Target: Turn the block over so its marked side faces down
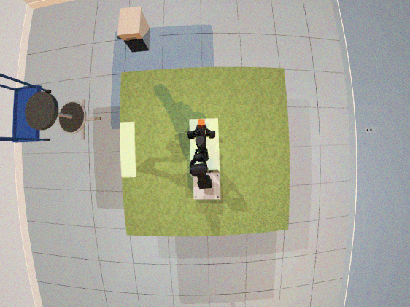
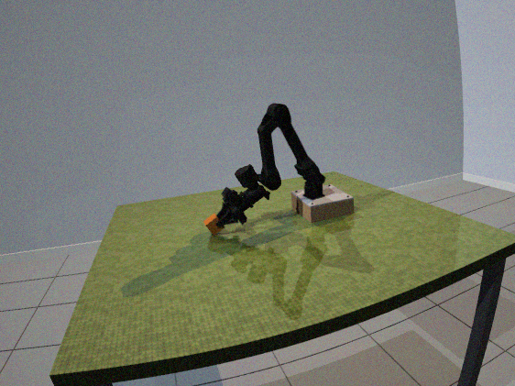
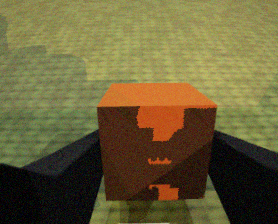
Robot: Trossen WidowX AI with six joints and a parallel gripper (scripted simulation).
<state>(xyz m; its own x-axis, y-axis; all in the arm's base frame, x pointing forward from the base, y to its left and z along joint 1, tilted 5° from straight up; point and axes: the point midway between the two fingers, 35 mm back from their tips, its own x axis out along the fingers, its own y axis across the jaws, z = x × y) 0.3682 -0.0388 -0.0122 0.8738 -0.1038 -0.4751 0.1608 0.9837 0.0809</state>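
My gripper tip is now 1 cm above the orange block.
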